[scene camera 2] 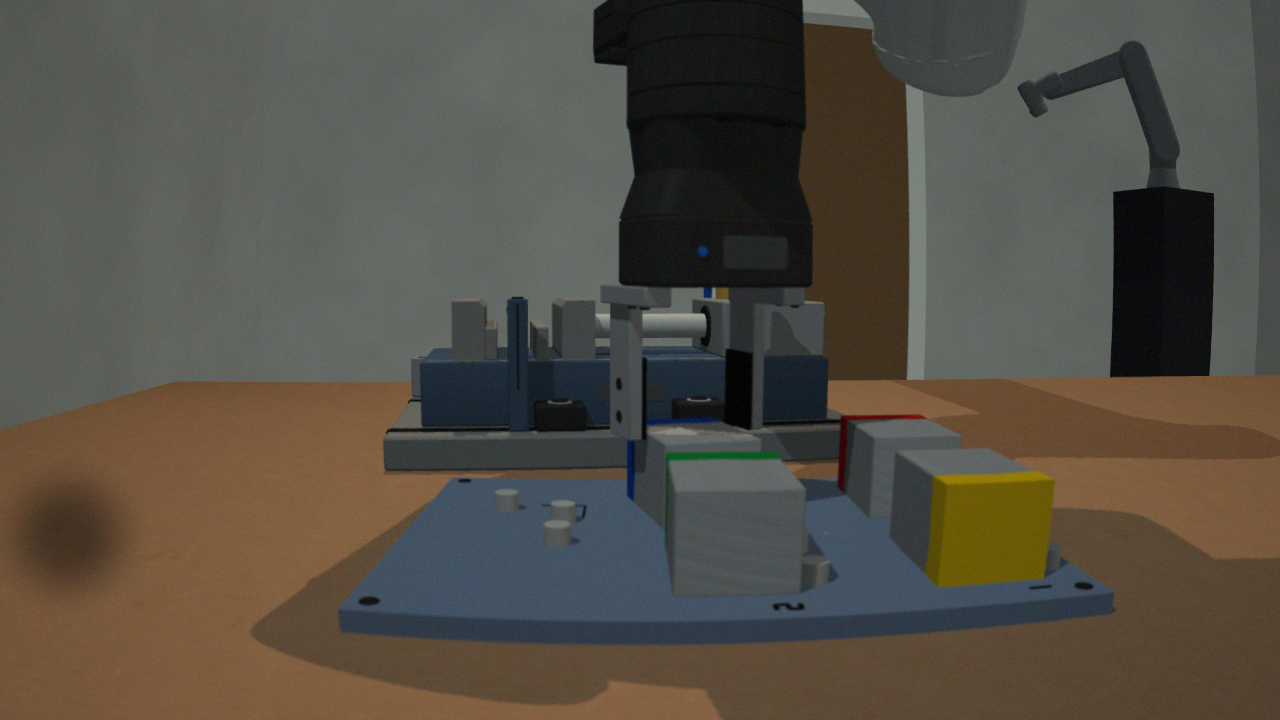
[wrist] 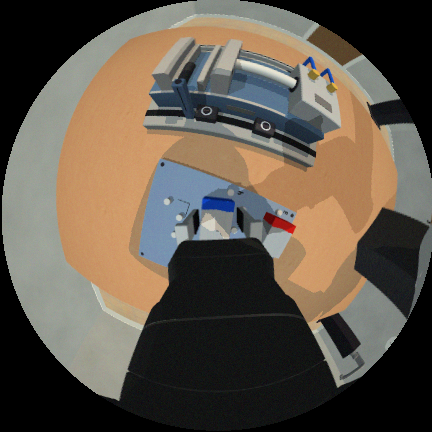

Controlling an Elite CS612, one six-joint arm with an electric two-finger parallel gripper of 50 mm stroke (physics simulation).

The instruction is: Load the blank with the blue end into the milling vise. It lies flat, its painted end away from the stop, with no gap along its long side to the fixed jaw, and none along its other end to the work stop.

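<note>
The blank with the blue end (scene camera 2: 649, 470) (wrist: 218, 204) is on the blue plate (scene camera 2: 465, 582) (wrist: 155, 220), partly hidden behind the green-ended blank in the scene view. Its blue end points toward the vise (scene camera 2: 465, 389) (wrist: 265, 92). My gripper (scene camera 2: 688, 431) (wrist: 217, 215) is open, with its fingertips at about the height of the blank's top, one to each side; nothing is held. The vise's fixed jaw (scene camera 2: 468, 329) (wrist: 172, 65) stands left of the moving jaw (scene camera 2: 574, 329) (wrist: 229, 65), with the blue upright work stop (scene camera 2: 517, 358) (wrist: 182, 95) at the near side.
The green-ended blank (scene camera 2: 733, 537) stands in front of the blue-ended one. A red-ended blank (scene camera 2: 904, 456) (wrist: 280, 223) and a yellow-ended blank (scene camera 2: 989, 528) are to the right on the plate. Short pegs (scene camera 2: 557, 533) (wrist: 168, 201) rise from the plate's left part.
</note>
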